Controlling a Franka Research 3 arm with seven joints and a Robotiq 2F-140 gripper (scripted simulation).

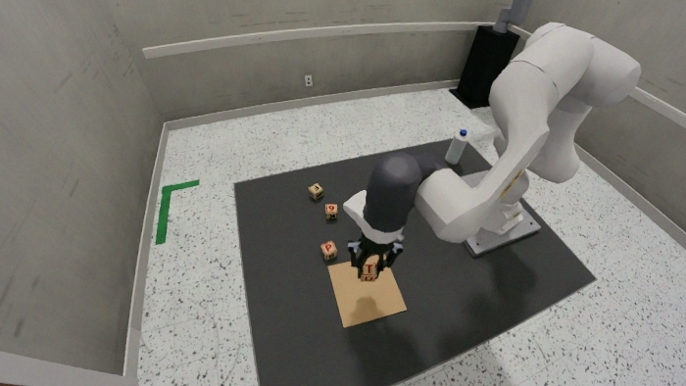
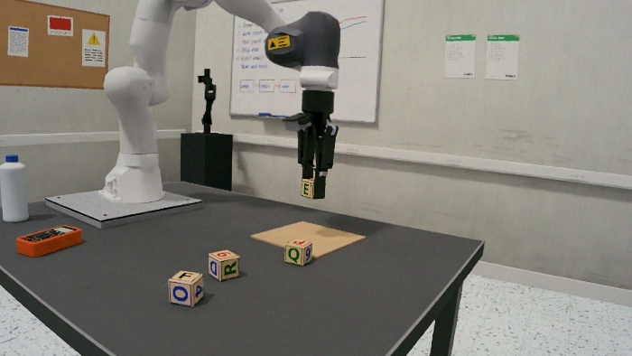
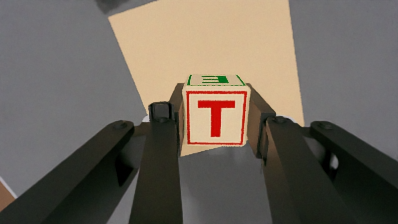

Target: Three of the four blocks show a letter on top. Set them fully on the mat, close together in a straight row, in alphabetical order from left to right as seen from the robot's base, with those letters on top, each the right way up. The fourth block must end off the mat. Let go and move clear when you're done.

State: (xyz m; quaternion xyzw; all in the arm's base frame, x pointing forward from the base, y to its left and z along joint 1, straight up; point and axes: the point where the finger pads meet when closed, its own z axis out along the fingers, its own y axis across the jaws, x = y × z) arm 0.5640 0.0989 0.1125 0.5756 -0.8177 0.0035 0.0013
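My hand is 10 mm past the tan mat and 130 mm above it. From my hand the other things lie so: white bottle (640 mm behind, 450 mm to the right, 60 mm below); then orange meter (360 mm behind, 470 mm to the right, 120 mm below); then T block (10 mm below).
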